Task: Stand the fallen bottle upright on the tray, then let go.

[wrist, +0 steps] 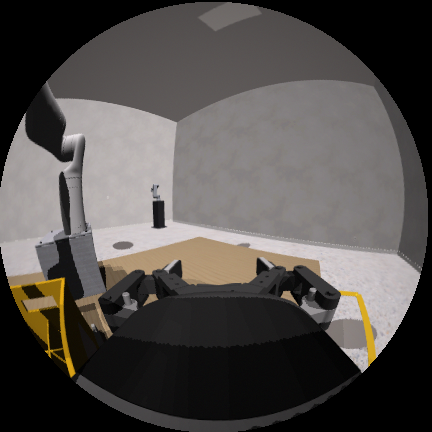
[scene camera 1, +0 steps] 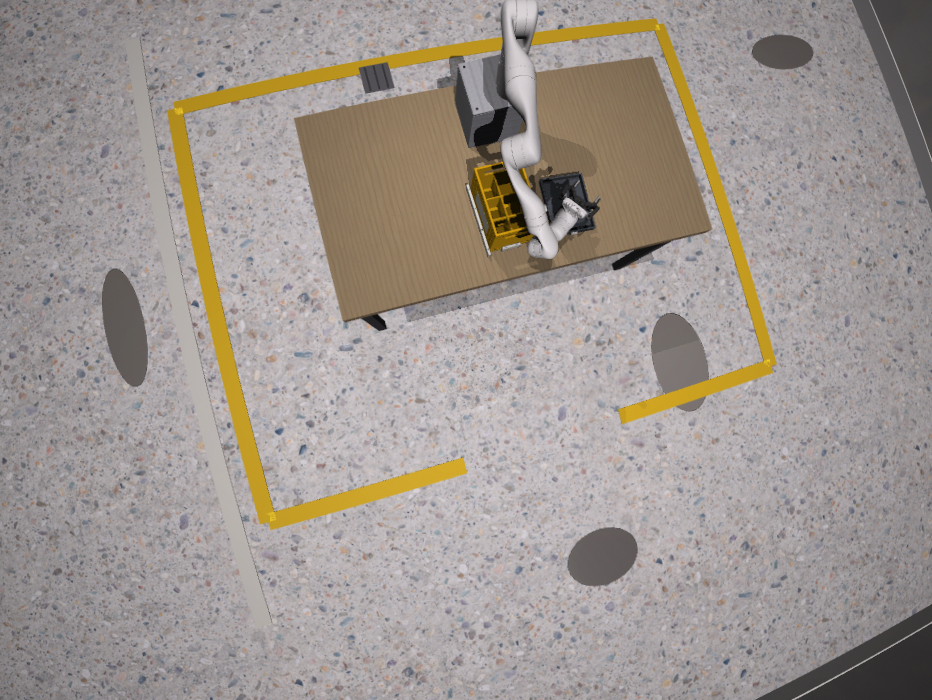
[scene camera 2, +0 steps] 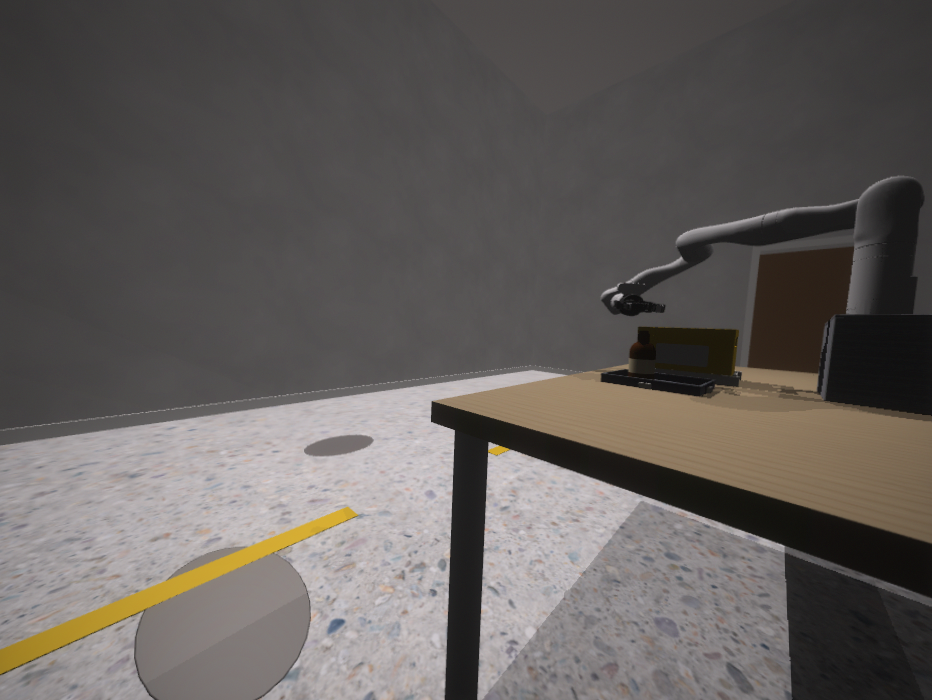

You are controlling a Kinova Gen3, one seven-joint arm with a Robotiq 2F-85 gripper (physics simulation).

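Places are measured from the arm's base along level axes (x ahead, y left, z up), in millimetres.
Pixels of known places: gripper, fingertip midpoint: (wrist: 218,267) (scene camera 1: 588,189) (scene camera 2: 646,308); arm's base, link origin: (wrist: 75,230) (scene camera 2: 875,317).
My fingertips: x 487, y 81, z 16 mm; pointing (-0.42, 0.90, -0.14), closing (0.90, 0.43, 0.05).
Note:
For each thing: its top centre in the pictures, then the offset to it from my fingertips. Level surfaces: height alone.
- brown bottle, top centre: (scene camera 2: 644,330) 22 mm right, 2 mm ahead, 69 mm down
- black tray, top centre: (scene camera 2: 656,376) (scene camera 1: 568,203) 24 mm left, 42 mm back, 204 mm down
- yellow divided crate, top centre: (scene camera 1: 508,196) (scene camera 2: 687,328) 266 mm right, 117 mm back, 55 mm down
- wooden table, surface height: 230 mm down
The brown bottle (scene camera 2: 641,352) with a pale label stands upright on the black tray (scene camera 1: 559,177) (scene camera 2: 678,388) in scene camera 2. It does not show in the wrist view, and in scene camera 1 I cannot make it out beneath the gripper. My gripper (scene camera 1: 583,194) (scene camera 2: 656,307) (wrist: 218,267) is open, with its fingers wide apart and nothing between them. It is level, above the bottle's top and apart from it in scene camera 2.
A yellow divided crate (scene camera 1: 482,214) (scene camera 2: 685,333) (wrist: 25,295) stands beside the tray, on the robot base's side of the wrist view. The grey base block (scene camera 1: 470,82) (scene camera 2: 877,361) (wrist: 85,260) stands at the back of the wooden table (scene camera 1: 391,210) (scene camera 2: 602,421) (wrist: 200,255).

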